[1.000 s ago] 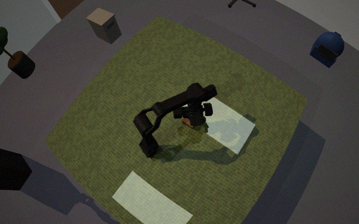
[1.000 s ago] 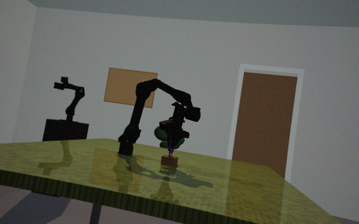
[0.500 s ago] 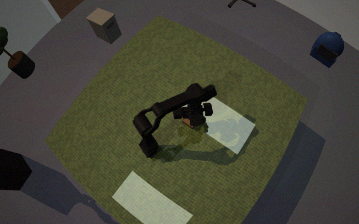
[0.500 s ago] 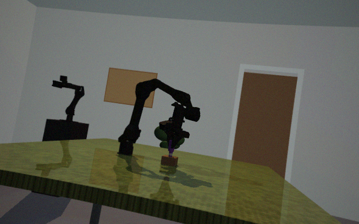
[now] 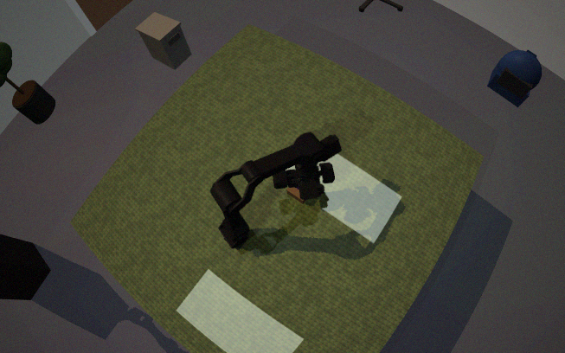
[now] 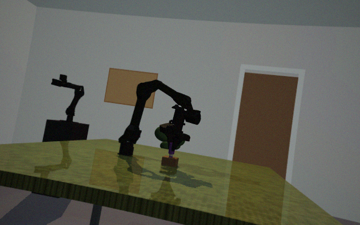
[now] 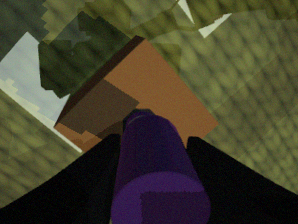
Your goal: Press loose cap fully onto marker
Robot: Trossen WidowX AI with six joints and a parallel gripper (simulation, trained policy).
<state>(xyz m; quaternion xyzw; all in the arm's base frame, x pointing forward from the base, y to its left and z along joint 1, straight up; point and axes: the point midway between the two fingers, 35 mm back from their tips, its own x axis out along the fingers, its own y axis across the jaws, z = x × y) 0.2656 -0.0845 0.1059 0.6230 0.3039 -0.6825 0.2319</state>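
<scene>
Right now my gripper tip is 10 mm below the purple cap. Also, from my gripper tip: thin band (20 mm below); brown holder block (50 mm below).
</scene>
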